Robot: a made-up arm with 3 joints.
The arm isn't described. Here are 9 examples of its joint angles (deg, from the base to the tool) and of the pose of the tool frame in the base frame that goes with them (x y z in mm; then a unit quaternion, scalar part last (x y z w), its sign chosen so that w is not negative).
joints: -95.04 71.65 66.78
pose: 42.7 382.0 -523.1 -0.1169 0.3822 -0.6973 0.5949
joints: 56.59 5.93 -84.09
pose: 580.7 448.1 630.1 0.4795 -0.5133 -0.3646 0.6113
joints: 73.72 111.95 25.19
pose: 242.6 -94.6 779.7 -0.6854 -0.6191 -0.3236 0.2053
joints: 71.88 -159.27 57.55
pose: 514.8 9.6 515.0 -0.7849 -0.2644 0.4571 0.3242
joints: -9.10 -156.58 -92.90
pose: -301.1 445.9 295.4 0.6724 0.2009 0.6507 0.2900
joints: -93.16 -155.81 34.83
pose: 416.6 576.2 -170.1 0.4619 -0.2897 -0.2098 0.8116
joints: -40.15 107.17 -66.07
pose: 271.8 318.4 445.3 -0.6120 -0.7605 -0.1993 0.0859
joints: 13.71 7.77 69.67
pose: -179.3 469.1 557.7 -0.0057 0.8569 0.2404 0.4559
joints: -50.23 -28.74 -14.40
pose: 325.6 841.5 95.4 0.2365 -0.8128 0.2610 0.4641
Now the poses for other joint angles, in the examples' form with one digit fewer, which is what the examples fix.
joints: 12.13 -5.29 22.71
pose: 112 406 724 -0.200 0.939 0.275 0.053
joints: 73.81 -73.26 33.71
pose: 207 -208 461 -0.552 0.346 0.667 0.360
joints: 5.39 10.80 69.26
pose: -176 541 515 -0.019 0.875 0.162 0.456
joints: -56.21 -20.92 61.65
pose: -103 605 217 -0.383 0.894 -0.171 0.156
